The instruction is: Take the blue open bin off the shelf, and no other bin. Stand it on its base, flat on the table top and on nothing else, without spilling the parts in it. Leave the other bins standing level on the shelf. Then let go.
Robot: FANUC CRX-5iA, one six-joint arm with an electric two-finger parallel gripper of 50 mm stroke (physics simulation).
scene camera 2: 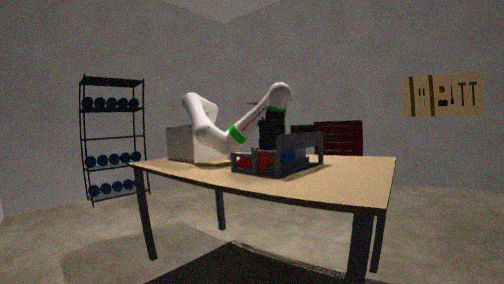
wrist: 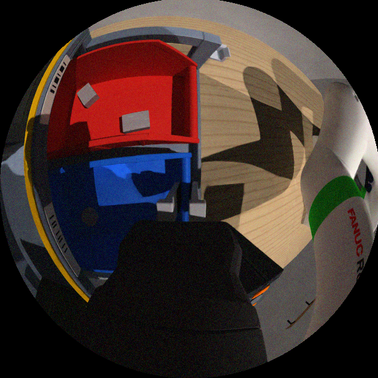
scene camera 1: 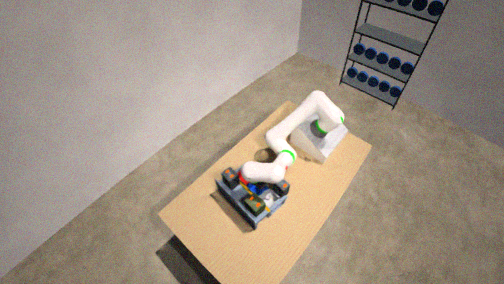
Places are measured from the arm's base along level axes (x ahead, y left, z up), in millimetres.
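Pixels of known places: arm's base, origin of the base link: (scene camera 1: 318, 128).
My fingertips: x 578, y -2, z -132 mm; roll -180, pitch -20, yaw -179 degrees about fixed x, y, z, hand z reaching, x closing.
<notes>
For each thing: its middle in the pictures, then the offset to it from my fingertips. "pt": a spot on its surface instead. Level surfaces: height alone.
- blue open bin, body centre: (scene camera 2: 275, 158) (scene camera 1: 254, 191) 84 mm ahead, 10 mm left, 17 mm up
- shelf, surface spot: (scene camera 2: 300, 139) pt 250 mm ahead, 16 mm right, 109 mm up
- red bin, surface spot: (scene camera 2: 244, 163) pt 46 mm ahead, 156 mm right, 11 mm up
- wooden table, its level: 26 mm down
The blue open bin (wrist: 125, 185) (scene camera 2: 287, 156) stands in the shelf (wrist: 150, 34) (scene camera 2: 300, 139) (scene camera 1: 236, 204), beside the red bin (wrist: 120, 107) (scene camera 2: 244, 163). It looks level. A dark round part (wrist: 90, 216) lies in it; its near end is hidden by my gripper's body. My gripper (wrist: 186, 190) is shut on the blue bin's end wall, one finger inside the bin and one outside, over the side facing the robot base. The fingertips are hidden in both scene views. The red bin holds two grey blocks (wrist: 136, 121) (wrist: 88, 95).
The shelf stands on the wooden table (scene camera 1: 200, 215) (scene camera 2: 350, 185). Dark boxes with orange marks (scene camera 1: 230, 176) (scene camera 1: 255, 204) (scene camera 1: 282, 187) stand at the shelf. A yellow strip (wrist: 30, 165) runs along its upper edge. The arm's white links and grey base (scene camera 2: 180, 144) are on the robot side.
</notes>
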